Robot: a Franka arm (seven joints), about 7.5 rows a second.
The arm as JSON. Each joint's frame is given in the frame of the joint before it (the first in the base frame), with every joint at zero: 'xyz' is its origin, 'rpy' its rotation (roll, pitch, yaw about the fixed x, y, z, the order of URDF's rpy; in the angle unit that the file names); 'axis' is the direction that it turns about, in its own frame. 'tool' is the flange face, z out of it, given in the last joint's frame.
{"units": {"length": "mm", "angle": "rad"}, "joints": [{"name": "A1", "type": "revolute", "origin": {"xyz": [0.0, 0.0, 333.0], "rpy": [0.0, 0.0, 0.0]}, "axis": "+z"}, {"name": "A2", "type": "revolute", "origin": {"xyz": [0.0, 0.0, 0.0], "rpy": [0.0, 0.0, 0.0]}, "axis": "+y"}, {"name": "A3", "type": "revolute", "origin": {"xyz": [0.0, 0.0, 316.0], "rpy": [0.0, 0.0, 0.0]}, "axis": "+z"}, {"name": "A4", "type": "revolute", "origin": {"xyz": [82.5, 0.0, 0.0], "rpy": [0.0, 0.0, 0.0]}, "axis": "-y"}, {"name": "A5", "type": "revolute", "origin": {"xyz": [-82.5, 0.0, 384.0], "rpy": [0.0, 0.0, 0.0]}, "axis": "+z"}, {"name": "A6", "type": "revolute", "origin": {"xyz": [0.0, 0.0, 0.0], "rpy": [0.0, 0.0, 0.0]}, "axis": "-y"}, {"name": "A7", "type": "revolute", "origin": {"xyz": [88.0, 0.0, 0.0], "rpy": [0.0, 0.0, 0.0]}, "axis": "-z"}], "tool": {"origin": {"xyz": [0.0, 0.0, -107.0], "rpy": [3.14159, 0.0, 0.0]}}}
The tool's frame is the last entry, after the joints.
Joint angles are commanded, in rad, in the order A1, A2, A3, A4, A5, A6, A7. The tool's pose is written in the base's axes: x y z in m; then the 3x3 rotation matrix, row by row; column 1 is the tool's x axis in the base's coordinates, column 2 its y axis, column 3 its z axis. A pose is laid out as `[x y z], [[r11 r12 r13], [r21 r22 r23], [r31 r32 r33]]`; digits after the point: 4 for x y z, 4 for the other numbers.
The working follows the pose.
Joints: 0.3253 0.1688 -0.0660 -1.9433 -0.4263 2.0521 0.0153
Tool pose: [0.5756 0.1308 0.3960], [[0.9016 0.4253 0.0788], [0.4227 -0.8278 -0.3690], [-0.0916 0.3660 -0.9261]]
Where each joint sits with the arm in this pose, in the base's axes (m; each line is computed from the numbers above, not from the rounded line before):
A1: 0.0000 0.0000 0.3330
A2: 0.0000 0.0000 0.3330
A3: 0.0503 0.0170 0.6445
A4: 0.1289 0.0377 0.6307
A5: 0.4884 0.1320 0.5037
A6: 0.4884 0.1320 0.5037
A7: 0.5672 0.1703 0.4951
the tool: 0.5756 0.1308 0.3960

